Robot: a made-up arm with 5 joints. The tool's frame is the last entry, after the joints.
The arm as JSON. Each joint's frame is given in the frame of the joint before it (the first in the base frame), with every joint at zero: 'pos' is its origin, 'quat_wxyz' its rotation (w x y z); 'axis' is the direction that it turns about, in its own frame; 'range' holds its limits. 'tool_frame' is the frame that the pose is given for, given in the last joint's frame.
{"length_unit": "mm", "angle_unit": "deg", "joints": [
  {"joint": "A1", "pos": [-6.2, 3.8, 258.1], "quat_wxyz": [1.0, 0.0, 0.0, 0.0], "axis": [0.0, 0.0, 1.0], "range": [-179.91, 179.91]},
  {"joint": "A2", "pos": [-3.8, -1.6, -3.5], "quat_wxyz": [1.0, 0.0, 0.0, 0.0], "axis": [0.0, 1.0, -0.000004], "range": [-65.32, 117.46]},
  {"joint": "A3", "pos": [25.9, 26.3, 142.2], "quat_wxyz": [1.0, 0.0, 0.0, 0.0], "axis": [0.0, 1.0, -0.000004], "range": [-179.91, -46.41]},
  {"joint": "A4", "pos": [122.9, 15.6, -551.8], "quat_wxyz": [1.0, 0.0, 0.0, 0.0], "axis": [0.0, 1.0, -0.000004], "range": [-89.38, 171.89]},
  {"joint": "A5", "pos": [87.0, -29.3, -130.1], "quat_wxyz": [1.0, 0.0, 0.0, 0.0], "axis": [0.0, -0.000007, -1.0], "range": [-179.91, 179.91]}
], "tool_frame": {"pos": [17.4, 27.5, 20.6], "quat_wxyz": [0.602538, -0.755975, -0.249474, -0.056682]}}
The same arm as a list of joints. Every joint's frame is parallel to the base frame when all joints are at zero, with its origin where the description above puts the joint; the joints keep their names.
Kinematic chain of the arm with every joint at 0, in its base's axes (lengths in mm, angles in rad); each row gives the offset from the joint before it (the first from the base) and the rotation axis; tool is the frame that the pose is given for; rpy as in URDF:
A1: xyz -6.2 3.8 258.1 axis +z
A2: xyz -3.8 -1.6 -3.5 axis +y
A3: xyz 25.9 26.3 142.2 axis +y
A4: xyz 122.9 15.6 -551.8 axis +y
A5: xyz 87 -29.3 -130.1 axis -z
tool: xyz 17.4 27.5 20.6 rpy -1.865 -0.3967 0.3415
Joint limits (rad, base to tool): -3.14..3.14 -1.14..2.0501 -3.14..-0.81 -1.56..3 -3.14..3.14

